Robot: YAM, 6 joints.
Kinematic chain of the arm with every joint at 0, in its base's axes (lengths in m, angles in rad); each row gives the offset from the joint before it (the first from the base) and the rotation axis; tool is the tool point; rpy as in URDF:
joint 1: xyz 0 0 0.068 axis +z
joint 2: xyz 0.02 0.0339 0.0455 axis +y
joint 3: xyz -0.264 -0.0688 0 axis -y
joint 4: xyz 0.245 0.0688 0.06 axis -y
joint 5: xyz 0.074 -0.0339 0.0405 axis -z
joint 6: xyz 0.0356 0 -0.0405 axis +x
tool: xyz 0 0 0 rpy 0 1.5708 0
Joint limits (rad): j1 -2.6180..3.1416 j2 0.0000..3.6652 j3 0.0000..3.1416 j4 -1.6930..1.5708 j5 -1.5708..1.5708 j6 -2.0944..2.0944
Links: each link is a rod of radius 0.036 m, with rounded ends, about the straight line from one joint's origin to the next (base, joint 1, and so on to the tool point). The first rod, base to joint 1, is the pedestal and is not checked.
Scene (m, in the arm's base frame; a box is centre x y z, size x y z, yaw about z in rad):
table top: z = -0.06
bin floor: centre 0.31 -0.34 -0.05 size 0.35 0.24 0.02 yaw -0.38
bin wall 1: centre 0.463 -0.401 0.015 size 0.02 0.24 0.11 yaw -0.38
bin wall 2: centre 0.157 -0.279 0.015 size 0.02 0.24 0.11 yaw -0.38
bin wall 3: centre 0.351 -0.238 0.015 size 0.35 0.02 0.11 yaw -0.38
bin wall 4: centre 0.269 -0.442 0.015 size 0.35 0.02 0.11 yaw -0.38
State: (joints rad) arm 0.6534 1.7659 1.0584 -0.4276 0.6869 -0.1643
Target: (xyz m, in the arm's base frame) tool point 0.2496 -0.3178 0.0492
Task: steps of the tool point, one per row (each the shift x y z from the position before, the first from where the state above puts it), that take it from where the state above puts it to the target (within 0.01 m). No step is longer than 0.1 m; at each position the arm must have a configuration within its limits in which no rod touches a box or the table.
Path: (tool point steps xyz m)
1: 0.0480 -0.0718 0.0022
2: 0.0293 -0.0840 0.0022
3: 0.0076 -0.0914 0.0020
4: -0.0161 -0.0930 0.0019
5: -0.0399 -0.0883 0.0017
6: -0.0624 -0.0776 0.0016
7: 0.0036 -0.0040 -0.0646
8: -0.0036 0.0040 -0.0646

